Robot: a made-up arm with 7 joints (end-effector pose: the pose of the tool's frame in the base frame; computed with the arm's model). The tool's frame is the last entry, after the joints. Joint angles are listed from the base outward.
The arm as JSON. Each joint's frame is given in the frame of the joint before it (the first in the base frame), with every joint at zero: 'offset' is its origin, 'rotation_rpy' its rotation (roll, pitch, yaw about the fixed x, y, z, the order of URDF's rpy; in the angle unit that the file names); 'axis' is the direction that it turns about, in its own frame. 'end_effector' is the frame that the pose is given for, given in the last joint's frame.
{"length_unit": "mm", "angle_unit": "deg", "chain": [
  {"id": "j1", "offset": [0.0, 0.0, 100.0], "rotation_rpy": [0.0, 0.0, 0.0], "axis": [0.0, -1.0, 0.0]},
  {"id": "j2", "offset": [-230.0, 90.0, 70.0], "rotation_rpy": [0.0, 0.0, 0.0], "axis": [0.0, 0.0, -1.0]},
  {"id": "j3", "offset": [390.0, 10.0, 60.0], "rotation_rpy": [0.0, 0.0, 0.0], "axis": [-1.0, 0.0, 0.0]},
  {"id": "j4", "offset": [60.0, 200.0, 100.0], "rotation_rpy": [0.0, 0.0, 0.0], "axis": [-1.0, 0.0, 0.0]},
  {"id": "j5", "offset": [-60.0, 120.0, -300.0], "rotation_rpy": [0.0, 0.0, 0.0], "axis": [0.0, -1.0, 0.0]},
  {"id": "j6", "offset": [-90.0, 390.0, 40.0], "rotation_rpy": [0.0, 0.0, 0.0], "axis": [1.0, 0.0, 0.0]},
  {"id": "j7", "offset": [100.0, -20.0, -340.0], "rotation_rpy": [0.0, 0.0, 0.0], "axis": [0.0, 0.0, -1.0]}
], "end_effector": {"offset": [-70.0, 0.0, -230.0], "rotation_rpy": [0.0, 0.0, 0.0]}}
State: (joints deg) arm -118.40 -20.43 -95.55 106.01 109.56 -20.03 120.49
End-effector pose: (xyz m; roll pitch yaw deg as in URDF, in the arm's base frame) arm -0.0849 0.5966 -0.4150 -7.06 -0.72 -118.11
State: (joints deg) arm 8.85 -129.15 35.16 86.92 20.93 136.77 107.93
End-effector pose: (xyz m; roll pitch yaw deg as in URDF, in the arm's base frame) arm -0.2011 0.3360 -0.6660 -20.97 4.67 35.19
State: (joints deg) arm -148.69 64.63 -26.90 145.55 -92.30 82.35 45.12
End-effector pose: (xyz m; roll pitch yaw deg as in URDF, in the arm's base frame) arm 0.2546 -0.5161 0.8544 -176.79 -4.14 25.19
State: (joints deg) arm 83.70 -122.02 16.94 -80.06 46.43 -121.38 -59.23
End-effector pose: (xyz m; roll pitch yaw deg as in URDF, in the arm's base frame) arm -0.2637 0.0002 -0.3959 -144.50 26.57 62.46
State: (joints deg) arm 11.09 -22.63 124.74 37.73 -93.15 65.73 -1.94
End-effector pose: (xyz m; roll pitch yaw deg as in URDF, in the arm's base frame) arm 0.3728 -0.8229 -0.0113 15.84 -71.85 -105.97
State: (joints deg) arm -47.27 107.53 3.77 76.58 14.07 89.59 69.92
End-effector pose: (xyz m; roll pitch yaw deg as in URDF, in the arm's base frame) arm -0.7657 -0.3031 -0.3768 -10.34 -37.36 -158.66
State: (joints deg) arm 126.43 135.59 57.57 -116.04 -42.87 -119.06 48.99
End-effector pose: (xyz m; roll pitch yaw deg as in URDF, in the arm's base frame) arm 0.2864 -0.4834 -0.2503 68.10 39.88 -85.45
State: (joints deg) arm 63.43 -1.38 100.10 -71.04 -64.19 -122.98 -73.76
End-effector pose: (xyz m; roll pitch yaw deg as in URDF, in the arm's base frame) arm 0.4328 0.1992 0.4813 -161.96 40.19 -91.33
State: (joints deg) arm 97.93 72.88 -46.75 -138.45 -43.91 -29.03 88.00
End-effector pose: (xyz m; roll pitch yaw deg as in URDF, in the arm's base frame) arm -0.8964 -0.0448 -0.4908 171.22 -82.21 -36.49
